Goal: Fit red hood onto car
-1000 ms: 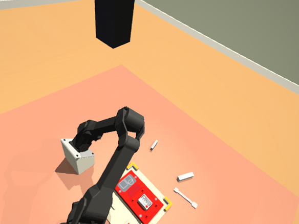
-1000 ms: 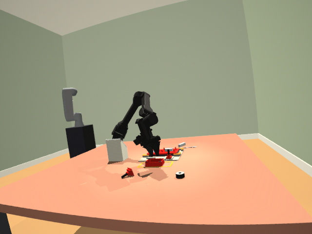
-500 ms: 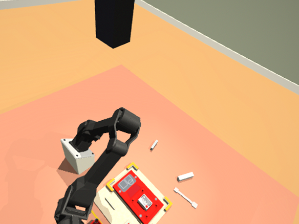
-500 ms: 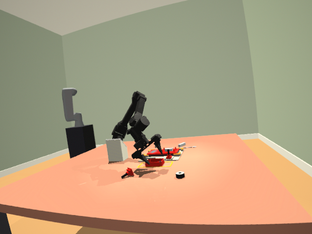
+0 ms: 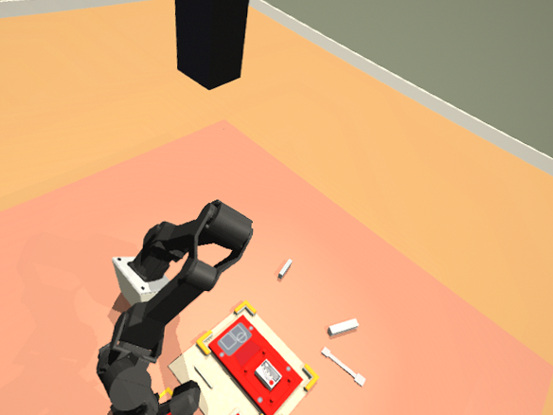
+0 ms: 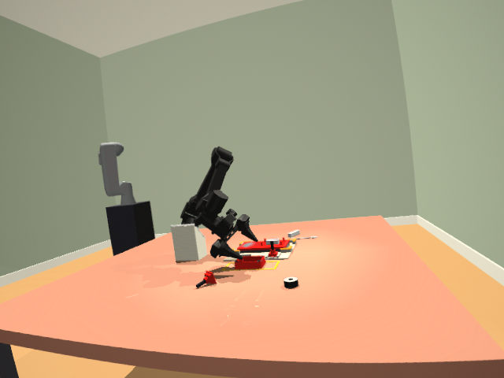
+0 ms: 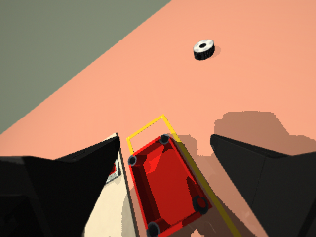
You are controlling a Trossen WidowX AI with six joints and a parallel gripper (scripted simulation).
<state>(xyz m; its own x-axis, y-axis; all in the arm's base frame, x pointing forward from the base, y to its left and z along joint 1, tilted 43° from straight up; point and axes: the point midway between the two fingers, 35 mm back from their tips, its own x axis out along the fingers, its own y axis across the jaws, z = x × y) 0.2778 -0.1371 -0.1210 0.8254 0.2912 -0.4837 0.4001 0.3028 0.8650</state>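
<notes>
My gripper tip is 2 cm past the red hood, 4 cm to the right of it and 6 cm above it. The rest, counted from my gripper tip: cream jig 1 cm ahead, 22 cm to the left, 6 cm below; black wheel 14 cm ahead, 16 cm to the right, 6 cm below; grey engine block 4 cm ahead, 24 cm to the left, 4 cm below.
</notes>
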